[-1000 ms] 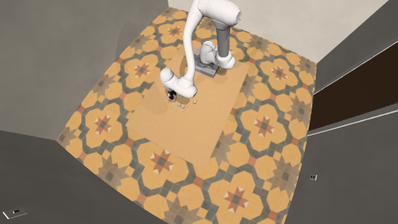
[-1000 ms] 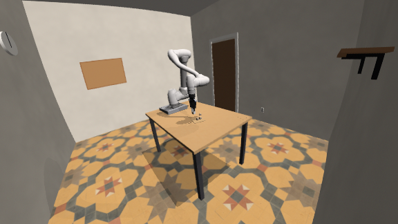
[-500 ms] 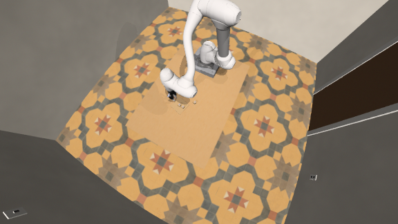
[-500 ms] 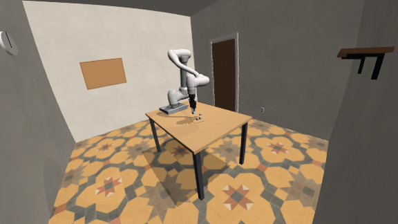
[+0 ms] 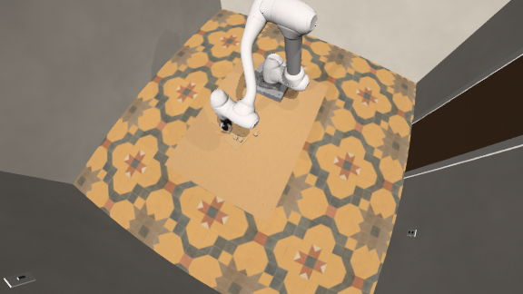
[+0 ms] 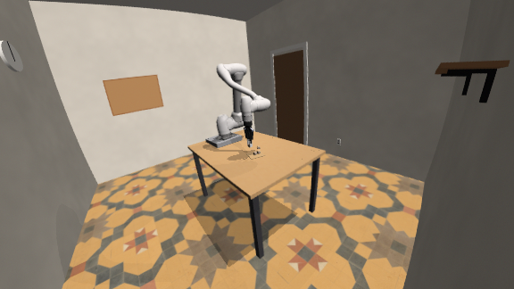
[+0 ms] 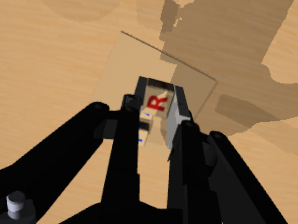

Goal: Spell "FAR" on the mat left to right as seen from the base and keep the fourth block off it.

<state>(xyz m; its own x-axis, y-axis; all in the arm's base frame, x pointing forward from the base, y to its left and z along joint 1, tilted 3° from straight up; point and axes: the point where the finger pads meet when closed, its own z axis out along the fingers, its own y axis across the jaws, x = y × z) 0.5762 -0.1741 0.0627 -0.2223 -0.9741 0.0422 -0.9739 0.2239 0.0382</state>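
My hand is 1 cm short of the tan mat, 4 cm to the right of it and 13 cm above it. The rest, counted from my hand: R block 3 cm below.
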